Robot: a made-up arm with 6 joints.
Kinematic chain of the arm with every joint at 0, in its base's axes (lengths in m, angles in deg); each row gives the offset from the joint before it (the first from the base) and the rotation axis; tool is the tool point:
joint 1: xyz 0 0 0.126 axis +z
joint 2: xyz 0 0 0 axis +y
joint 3: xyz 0 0 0.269 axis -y
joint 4: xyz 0 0 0 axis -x
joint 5: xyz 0.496 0 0 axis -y
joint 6: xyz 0 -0.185 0 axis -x
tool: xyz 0 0 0
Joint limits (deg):
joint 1: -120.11..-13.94
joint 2: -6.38..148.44
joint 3: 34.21..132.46
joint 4: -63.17..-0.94
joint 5: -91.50..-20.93
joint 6: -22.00..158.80
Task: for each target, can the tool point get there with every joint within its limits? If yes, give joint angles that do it. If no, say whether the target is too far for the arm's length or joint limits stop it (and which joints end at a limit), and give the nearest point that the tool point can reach.
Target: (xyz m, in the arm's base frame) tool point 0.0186 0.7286 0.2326
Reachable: no: joint limits stop it (at a limit: joint 2, joint 3, joint 4) | nearest point 0.0113 0.4418 0.7221 | short by 0.567 m
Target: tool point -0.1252 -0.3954 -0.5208
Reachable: yes | joints -83.93 130.97 70.86 -26.00 -39.64 129.11
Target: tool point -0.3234 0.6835 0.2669
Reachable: no: joint limits stop it (at a limit: joint 2, joint 3, joint 4) | nearest point -0.1890 0.3994 0.7221 | short by 0.553 m
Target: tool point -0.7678 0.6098 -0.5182
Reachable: no: too far | nearest point -0.1794 0.1425 -0.4878 | short by 0.752 m
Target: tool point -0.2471 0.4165 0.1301
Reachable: no: joint limits stop it (at a limit: joint 2, joint 3, joint 4) | nearest point -0.2255 0.3800 0.7221 | short by 0.593 m
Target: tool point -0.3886 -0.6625 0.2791
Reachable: yes | joints -106.65 70.13 80.77 -9.47 -76.20 136.95
